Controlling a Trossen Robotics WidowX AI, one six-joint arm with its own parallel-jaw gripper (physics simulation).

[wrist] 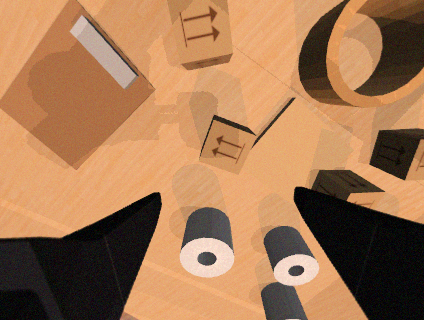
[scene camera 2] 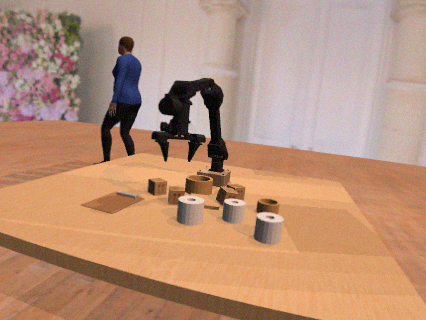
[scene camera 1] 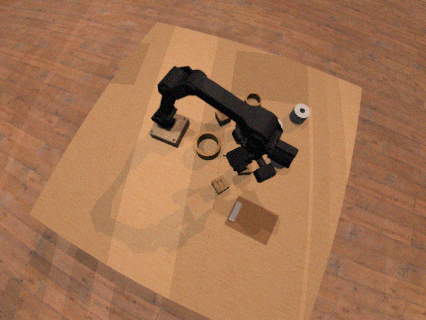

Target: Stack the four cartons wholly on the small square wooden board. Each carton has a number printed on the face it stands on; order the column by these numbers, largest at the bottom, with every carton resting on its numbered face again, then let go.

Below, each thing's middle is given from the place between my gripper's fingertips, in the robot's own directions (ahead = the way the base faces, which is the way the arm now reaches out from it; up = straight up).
Now: hand 180 mm to the left of the flat grey slab [scene camera 1: 246, 217], 150 mm above it and 110 mm short of it.
